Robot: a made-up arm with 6 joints. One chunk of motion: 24 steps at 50 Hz.
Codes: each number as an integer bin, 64 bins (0 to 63) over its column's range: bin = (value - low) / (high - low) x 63, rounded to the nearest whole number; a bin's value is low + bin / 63 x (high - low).
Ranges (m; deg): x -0.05..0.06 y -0.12..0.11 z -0.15..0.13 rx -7..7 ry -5..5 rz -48..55
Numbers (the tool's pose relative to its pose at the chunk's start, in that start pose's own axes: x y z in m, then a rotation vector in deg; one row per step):
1: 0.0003 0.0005 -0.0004 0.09 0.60 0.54
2: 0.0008 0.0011 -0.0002 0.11 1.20 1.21
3: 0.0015 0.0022 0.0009 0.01 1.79 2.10
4: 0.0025 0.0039 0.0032 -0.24 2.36 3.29
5: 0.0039 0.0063 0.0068 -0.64 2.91 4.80
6: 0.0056 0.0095 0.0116 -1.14 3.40 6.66
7: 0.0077 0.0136 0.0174 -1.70 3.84 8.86
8: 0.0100 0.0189 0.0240 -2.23 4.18 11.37
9: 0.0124 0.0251 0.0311 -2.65 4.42 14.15
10: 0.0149 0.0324 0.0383 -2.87 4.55 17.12
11: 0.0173 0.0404 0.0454 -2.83 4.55 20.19
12: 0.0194 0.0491 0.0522 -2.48 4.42 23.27
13: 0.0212 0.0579 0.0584 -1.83 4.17 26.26
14: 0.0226 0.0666 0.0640 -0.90 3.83 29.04
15: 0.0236 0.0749 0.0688 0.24 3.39 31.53
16: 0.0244 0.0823 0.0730 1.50 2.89 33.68
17: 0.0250 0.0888 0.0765 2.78 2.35 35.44
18: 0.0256 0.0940 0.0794 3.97 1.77 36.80
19: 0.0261 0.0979 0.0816 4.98 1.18 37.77
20: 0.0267 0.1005 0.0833 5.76 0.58 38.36
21: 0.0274 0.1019 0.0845 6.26 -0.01 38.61
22: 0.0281 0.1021 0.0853 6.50 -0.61 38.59
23: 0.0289 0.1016 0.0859 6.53 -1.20 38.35
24: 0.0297 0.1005 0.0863 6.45 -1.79 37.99
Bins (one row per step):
1: 29 33 34 32 35 30
2: 29 33 34 32 39 30
3: 29 33 34 32 43 31
4: 30 34 34 30 46 31
5: 31 35 35 29 50 32
6: 32 35 36 26 53 33
7: 33 37 38 24 56 35
8: 34 38 39 21 58 36
9: 36 40 41 20 59 38
10: 37 42 42 19 60 40
11: 39 44 44 19 60 42
12: 40 46 45 20 59 44
13: 41 49 47 23 58 45
14: 42 51 48 27 56 47
15: 42 53 49 33 53 49
16: 43 55 50 38 50 50
17: 43 57 51 44 46 51
18: 43 59 52 49 43 52
19: 44 60 52 54 39 52
20: 44 60 52 57 35 53
21: 44 61 53 60 31 53
22: 45 61 53 61 28 53
23: 45 61 53 61 24 53
24: 46 60 53 61 20 53

